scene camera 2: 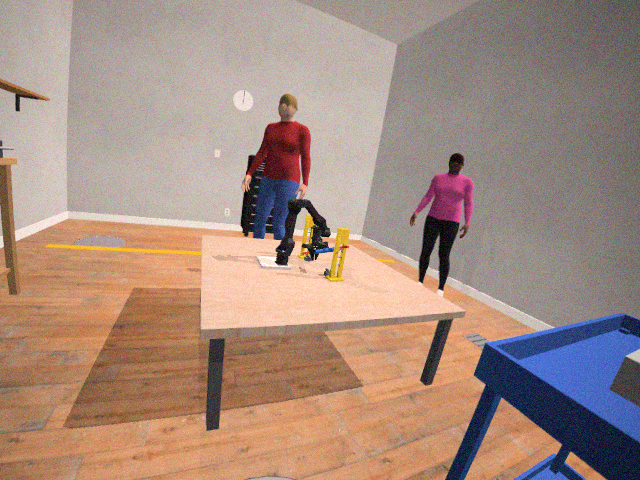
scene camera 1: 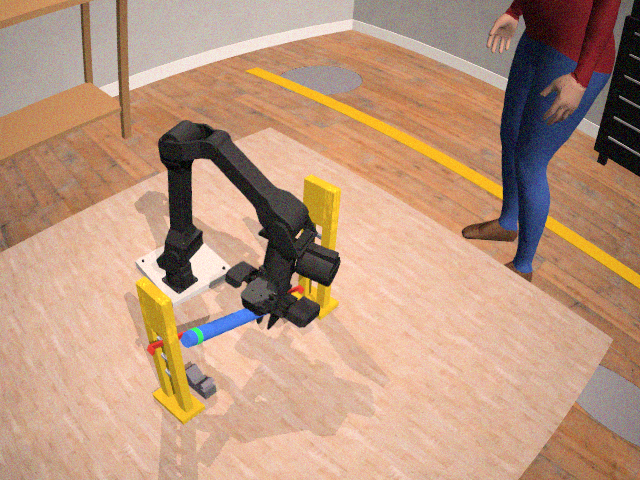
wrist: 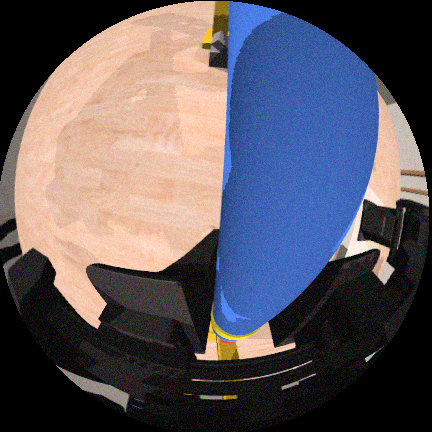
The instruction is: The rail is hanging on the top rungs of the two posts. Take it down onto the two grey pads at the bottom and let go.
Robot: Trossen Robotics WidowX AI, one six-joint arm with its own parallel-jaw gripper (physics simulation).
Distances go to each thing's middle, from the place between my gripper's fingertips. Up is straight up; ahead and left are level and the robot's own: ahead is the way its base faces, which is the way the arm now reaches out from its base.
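Labels:
There is the blue rail [scene camera 1: 192, 337], and counting from my hand I find it 90 mm above and 80 mm to the right.

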